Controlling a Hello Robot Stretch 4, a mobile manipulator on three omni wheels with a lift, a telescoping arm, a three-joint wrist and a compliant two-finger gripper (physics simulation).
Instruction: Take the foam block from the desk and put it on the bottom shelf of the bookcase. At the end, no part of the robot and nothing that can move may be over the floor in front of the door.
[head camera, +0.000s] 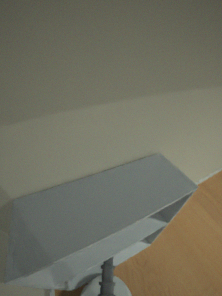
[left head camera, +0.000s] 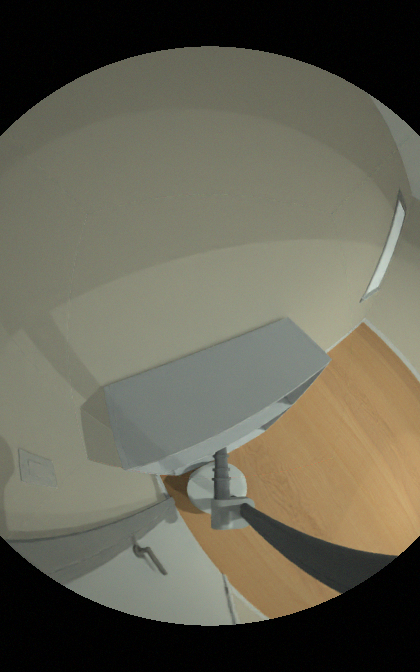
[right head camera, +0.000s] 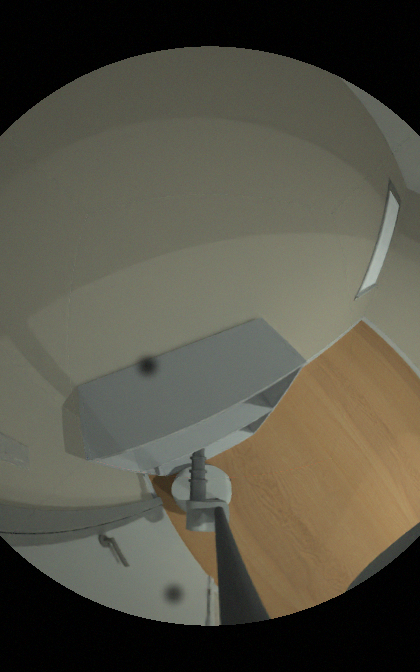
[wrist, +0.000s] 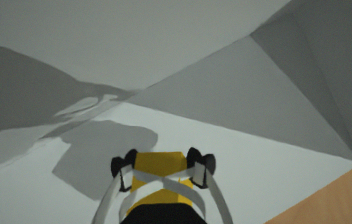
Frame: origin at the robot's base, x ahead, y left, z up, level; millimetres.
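Seen in the pictures: gripper, fingertip midpoint: (wrist: 163, 160).
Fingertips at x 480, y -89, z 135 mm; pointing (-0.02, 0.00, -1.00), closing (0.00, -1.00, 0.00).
Note:
A point is followed by its place in that frame.
The yellow foam block (wrist: 159, 161) @[x 492, y -86, z 181 mm] is between the two black fingertips of my gripper (wrist: 163, 160) @[x 480, y -89, z 135 mm] in the wrist view. My gripper is shut on it and holds it over the pale bottom shelf (wrist: 250, 180) @[x 428, y -217, z 72 mm], whose front edge borders the wood floor. The gap below the block cannot be judged. The grey bookcase (head camera: 100, 215) @[x 304, y 38, z 1032 mm] (left head camera: 210, 395) (right head camera: 185, 390) stands against the wall. In the head views my arm runs in under its middle board, and the bookcase hides the gripper and block. The desk does not show.
A white door (left head camera: 175, 540) (right head camera: 145, 540) with a lever handle (left head camera: 152, 561) (right head camera: 117, 552) is at lower left. My round white base part (left head camera: 200, 487) (right head camera: 182, 487) is close to the door side and the bookcase front. Wood floor (left head camera: 320, 475) (right head camera: 310, 475) extends right. Bookcase side panel (wrist: 315, 65) @[x 599, y -322, z 72 mm] is at right.

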